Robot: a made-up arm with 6 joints.
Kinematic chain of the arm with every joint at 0, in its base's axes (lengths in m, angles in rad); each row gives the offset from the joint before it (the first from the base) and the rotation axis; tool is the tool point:
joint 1: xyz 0 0 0.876 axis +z
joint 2: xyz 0.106 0 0 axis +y
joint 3: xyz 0 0 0.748 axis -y
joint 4: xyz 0 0 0.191 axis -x
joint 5: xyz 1.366 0 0 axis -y
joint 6: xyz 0.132 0 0 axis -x
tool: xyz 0 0 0
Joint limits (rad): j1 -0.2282..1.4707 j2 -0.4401..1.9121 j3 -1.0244..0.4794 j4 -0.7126..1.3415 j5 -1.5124..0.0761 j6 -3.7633..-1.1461
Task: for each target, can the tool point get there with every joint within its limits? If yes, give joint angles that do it. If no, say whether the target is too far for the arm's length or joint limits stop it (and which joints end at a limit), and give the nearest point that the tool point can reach.
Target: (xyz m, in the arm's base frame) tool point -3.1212 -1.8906 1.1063
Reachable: no: too far | nearest point -0.5252 -0.3182 0.1983 | short by 3.168 m
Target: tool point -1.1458 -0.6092 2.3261
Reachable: no: joint limits stop it (at a limit: joint 1, joint 2, joint 3, joint 4, joint 5) | nearest point -0.0310 0.5534 2.7006 | short by 1.654 m
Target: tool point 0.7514 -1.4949 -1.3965
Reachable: no: too far | nearest point 0.9422 -0.3354 -0.8000 | short by 1.318 m
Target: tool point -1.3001 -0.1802 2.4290
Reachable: no: joint limits stop it (at a limit: joint 1, joint 2, joint 3, joint 4, joint 5) | nearest point -0.0310 0.5534 2.7006 | short by 1.491 m
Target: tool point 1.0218 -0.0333 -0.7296
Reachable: yes | joints -0.0467 1.7285 0.1754 -0.3484 -0.3272 -2.5338
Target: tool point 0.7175 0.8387 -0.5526
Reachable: yes | joints 0.8655 1.4957 -0.0202 0.1234 -0.1609 -3.2441
